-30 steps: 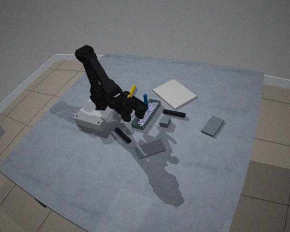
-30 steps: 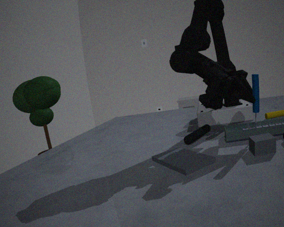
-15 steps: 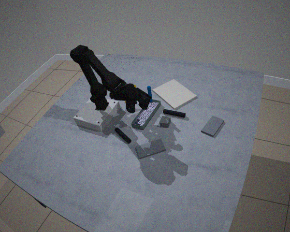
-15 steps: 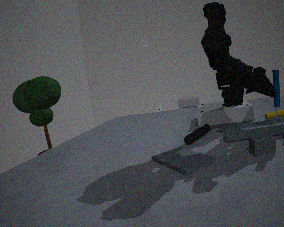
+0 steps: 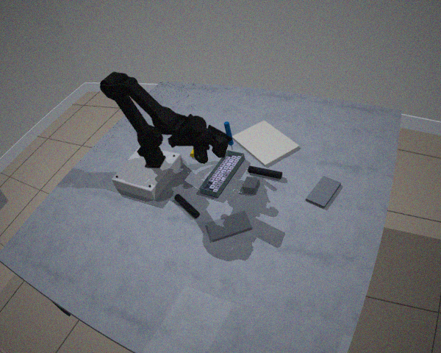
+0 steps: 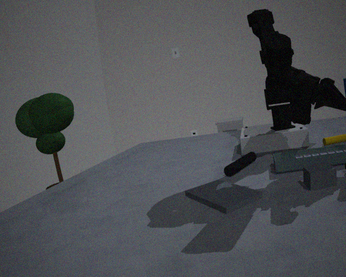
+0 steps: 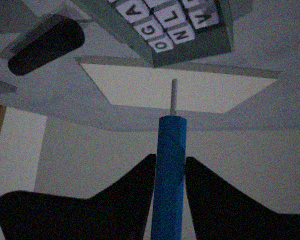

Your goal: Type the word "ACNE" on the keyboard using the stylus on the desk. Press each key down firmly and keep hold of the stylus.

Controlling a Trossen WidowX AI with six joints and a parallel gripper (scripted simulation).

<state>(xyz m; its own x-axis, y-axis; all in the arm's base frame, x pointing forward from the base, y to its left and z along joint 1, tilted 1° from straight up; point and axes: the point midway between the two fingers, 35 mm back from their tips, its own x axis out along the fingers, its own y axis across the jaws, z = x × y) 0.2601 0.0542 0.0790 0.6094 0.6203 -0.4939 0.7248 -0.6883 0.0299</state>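
Right now the grey block is 90 mm ahead of my gripper tip, 140 mm to the right of it and 90 mm below it. Round my gripper tip: stylus: 10 mm below; then stylus tip: 50 mm below; then white slab: 90 mm ahead, 110 mm to the left, 100 mm below.
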